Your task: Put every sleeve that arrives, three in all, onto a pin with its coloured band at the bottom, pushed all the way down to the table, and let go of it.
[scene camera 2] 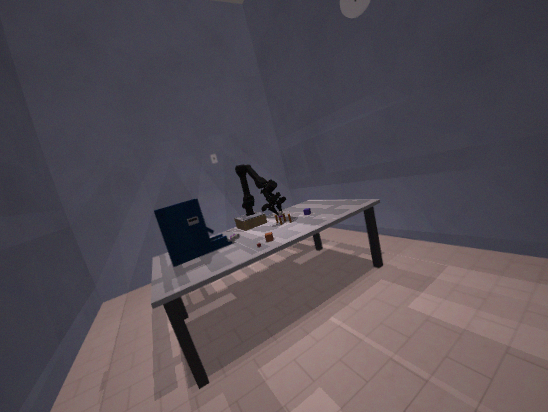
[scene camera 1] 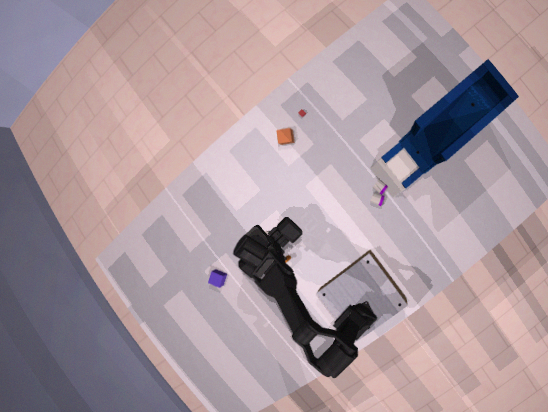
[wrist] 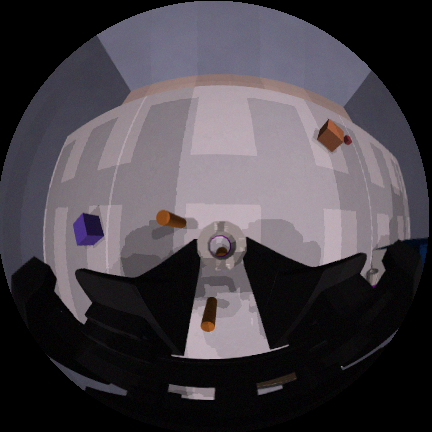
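My gripper (wrist: 220,243) (scene camera 2: 280,212) is shut on a pale sleeve (wrist: 204,246), held with its bore facing the wrist camera and its purple band at the far, lower end. The brown top of a pin (wrist: 221,252) shows through the lower part of the bore, off centre; how deep it reaches is hidden. Another orange-brown pin (wrist: 171,219) stands up left of the sleeve, and one more pin (wrist: 209,314) stands between the fingers' bases. A pin (scene camera 1: 287,258) also shows beside the arm in scene camera 1. Two other sleeves (scene camera 1: 380,187) (scene camera 1: 377,200) with purple bands lie by the chute.
A blue chute (scene camera 1: 457,117) (scene camera 2: 180,232) with a pale end stands beyond the loose sleeves. A wooden-sided box (scene camera 1: 350,285) (scene camera 2: 251,221) is near the arm base. An orange block (scene camera 1: 285,136) (wrist: 330,135), a small red cube (scene camera 1: 302,113) and a purple block (scene camera 1: 217,278) (wrist: 88,229) lie on the table.
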